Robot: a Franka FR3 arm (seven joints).
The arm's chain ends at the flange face. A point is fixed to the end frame.
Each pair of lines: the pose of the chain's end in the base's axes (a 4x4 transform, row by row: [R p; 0 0 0 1], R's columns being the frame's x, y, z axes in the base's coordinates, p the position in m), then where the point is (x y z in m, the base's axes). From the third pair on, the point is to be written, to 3 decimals.
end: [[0.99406 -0.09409 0.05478 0.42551], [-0.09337 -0.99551 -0.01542 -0.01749], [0.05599 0.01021 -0.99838 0.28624], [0 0 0 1]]
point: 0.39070 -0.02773 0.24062
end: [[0.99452 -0.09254 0.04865 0.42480], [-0.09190 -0.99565 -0.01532 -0.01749], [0.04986 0.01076 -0.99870 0.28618], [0 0 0 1]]
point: 0.38973 -0.02778 0.24077
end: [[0.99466 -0.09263 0.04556 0.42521], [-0.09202 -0.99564 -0.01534 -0.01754], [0.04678 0.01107 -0.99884 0.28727], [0 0 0 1]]
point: 0.390 -0.028 0.242
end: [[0.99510 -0.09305 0.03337 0.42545], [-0.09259 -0.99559 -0.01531 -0.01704], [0.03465 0.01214 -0.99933 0.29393], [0 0 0 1]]
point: 0.390 -0.027 0.249
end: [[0.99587 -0.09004 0.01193 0.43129], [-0.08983 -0.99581 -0.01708 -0.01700], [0.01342 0.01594 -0.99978 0.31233], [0 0 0 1]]
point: 0.395 -0.027 0.268
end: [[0.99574 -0.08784 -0.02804 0.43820], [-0.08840 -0.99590 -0.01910 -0.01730], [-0.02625 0.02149 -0.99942 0.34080], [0 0 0 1]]
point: 0.400 -0.028 0.298
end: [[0.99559 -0.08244 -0.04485 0.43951], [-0.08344 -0.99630 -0.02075 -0.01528], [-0.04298 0.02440 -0.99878 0.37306], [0 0 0 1]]
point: 0.400 -0.026 0.331
